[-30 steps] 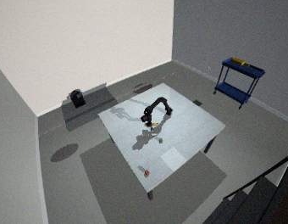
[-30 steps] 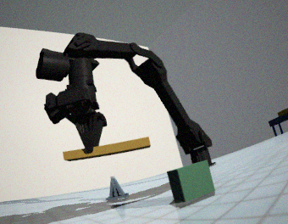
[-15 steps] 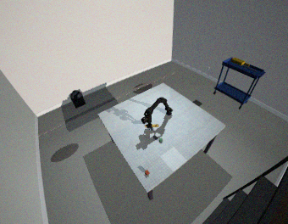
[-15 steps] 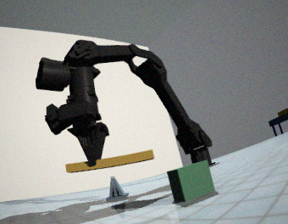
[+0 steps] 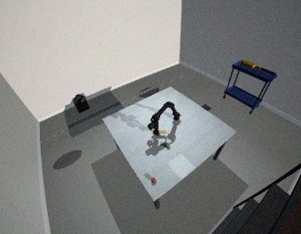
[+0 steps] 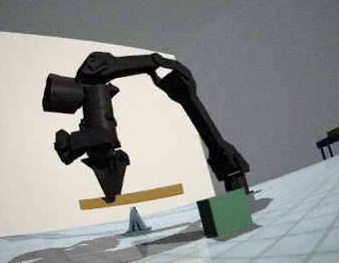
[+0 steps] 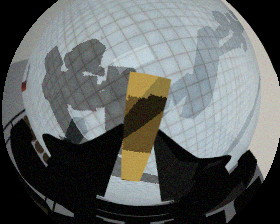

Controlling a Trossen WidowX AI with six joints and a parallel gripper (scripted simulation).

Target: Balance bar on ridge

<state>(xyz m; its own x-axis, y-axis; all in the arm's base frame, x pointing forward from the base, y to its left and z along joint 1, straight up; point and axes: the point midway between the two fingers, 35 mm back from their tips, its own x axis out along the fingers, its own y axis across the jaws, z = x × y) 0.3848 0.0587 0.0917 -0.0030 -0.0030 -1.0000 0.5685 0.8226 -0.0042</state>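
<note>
My gripper tip is 2 cm past the yellow bar and 2 cm to the right of it. Round my gripper tip: green block 22 cm to the left, 4 cm below; red object 36 cm ahead, 44 cm to the left, 4 cm below.
</note>
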